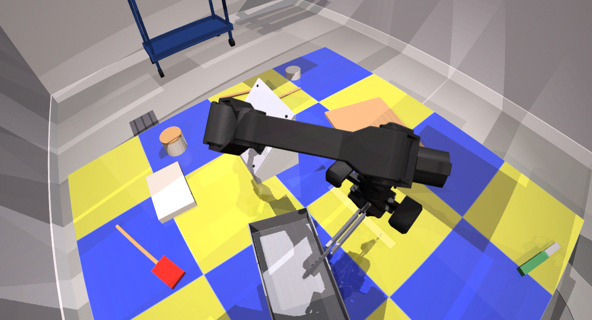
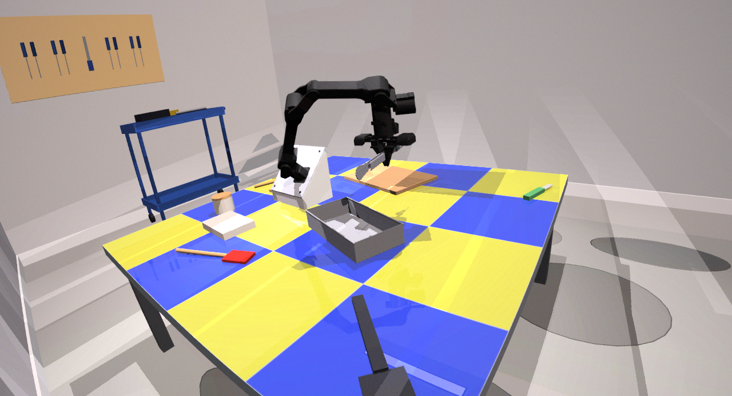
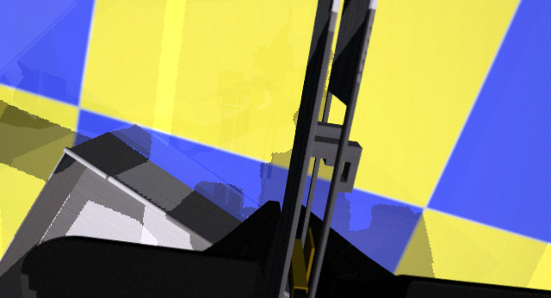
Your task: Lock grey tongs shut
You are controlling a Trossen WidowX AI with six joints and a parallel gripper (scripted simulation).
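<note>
My gripper tip is 10 mm short of the tong arm, 50 mm to the left of it and 40 mm below it. The rest, counted from my gripper tip: wooden board (220 mm behind, 320 mm to the left, 160 mm below); then yellow lock piece (10 mm to the left, 40 mm above); then grey roasting tin (20 mm behind, 170 mm to the right, 130 mm below).
</note>
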